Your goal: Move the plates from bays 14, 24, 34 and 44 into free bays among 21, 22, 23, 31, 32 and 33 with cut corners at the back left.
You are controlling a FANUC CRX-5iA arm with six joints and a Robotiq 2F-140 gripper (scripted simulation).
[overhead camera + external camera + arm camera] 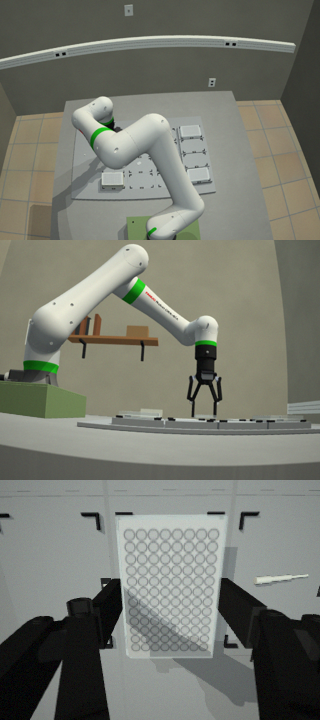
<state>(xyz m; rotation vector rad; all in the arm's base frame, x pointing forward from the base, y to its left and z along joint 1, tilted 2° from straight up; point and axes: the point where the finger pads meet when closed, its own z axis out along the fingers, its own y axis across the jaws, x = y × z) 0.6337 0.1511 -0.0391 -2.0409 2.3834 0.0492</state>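
Now: the thin white stick 110 mm behind my hand, 40 mm below it and 10 mm to the left of it. From my hand the other things lie so: sealed deep-well block: 210 mm behind, 30 mm to the left, 20 mm below; white scrap: 140 mm to the right, 110 mm behind, 40 mm below; sealed 96-well plate: 20 mm below.
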